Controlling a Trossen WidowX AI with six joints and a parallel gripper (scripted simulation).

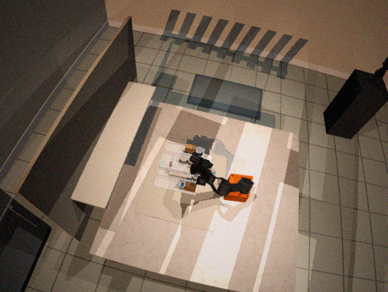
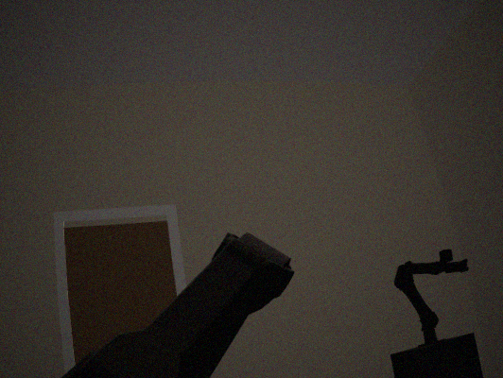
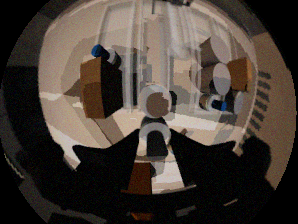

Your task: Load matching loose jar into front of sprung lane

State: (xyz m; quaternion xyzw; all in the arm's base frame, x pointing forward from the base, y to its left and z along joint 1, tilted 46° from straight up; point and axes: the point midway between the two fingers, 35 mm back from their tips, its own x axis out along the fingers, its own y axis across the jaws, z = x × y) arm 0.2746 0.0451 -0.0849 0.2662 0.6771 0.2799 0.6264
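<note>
Now: the clear lane rack 200 mm ahead of my gripper tip, 30 mm to the right of it and 40 mm below it. Also, from my gripper tip: pale bench: 550 mm ahead, 310 mm above.
</note>
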